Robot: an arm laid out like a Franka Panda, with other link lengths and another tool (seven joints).
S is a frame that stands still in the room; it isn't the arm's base.
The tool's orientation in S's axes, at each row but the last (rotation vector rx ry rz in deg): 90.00 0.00 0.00; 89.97 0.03 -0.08; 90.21 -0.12 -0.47; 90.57 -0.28 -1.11; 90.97 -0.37 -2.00; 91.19 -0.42 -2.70; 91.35 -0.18 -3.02; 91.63 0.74 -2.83
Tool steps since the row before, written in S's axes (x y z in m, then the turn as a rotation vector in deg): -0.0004 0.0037 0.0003 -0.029 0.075 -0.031; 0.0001 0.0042 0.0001 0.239 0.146 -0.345; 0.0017 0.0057 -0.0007 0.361 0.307 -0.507; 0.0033 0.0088 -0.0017 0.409 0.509 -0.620; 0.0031 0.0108 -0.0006 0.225 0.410 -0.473; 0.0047 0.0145 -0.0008 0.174 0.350 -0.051; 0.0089 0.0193 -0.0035 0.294 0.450 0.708; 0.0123 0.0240 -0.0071 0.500 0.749 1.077
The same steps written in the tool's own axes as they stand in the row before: -0.0004 0.0003 -0.0037 -0.029 -0.031 -0.075; 0.0001 0.0001 -0.0042 0.239 -0.345 -0.146; 0.0017 -0.0007 -0.0057 0.361 -0.507 -0.308; 0.0032 -0.0018 -0.0088 0.407 -0.621 -0.509; 0.0028 -0.0007 -0.0109 0.223 -0.476 -0.408; 0.0042 -0.0010 -0.0146 0.163 -0.054 -0.355; 0.0083 -0.0037 -0.0195 0.255 0.706 -0.477; 0.0120 -0.0073 -0.0241 0.440 1.073 -0.791
